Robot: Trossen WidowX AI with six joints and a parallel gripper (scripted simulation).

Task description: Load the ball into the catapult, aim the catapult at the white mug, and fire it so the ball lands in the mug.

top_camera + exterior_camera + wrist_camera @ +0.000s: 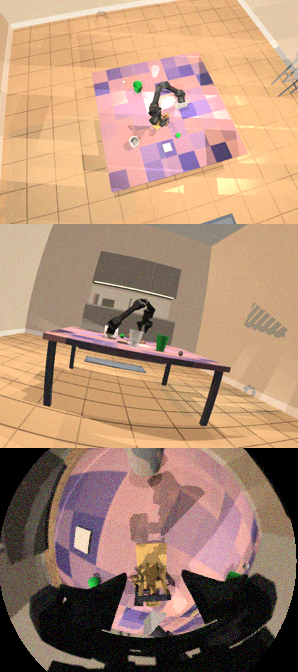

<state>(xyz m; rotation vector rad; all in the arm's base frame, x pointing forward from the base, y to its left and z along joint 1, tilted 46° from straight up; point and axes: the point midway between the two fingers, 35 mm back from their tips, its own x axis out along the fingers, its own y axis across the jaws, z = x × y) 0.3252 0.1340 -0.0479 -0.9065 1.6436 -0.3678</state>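
Right now the small dark ball is 14 cm behind my gripper tip, 30 cm to the right of it and 8 cm below it. From my gripper tip the other things lie so: wooden catapult: 7 cm behind, 2 cm to the right, 5 cm below; then green ball: 16 cm behind, 17 cm to the left, 8 cm below; then white square tile: 1 cm behind, 24 cm to the left, 9 cm below.
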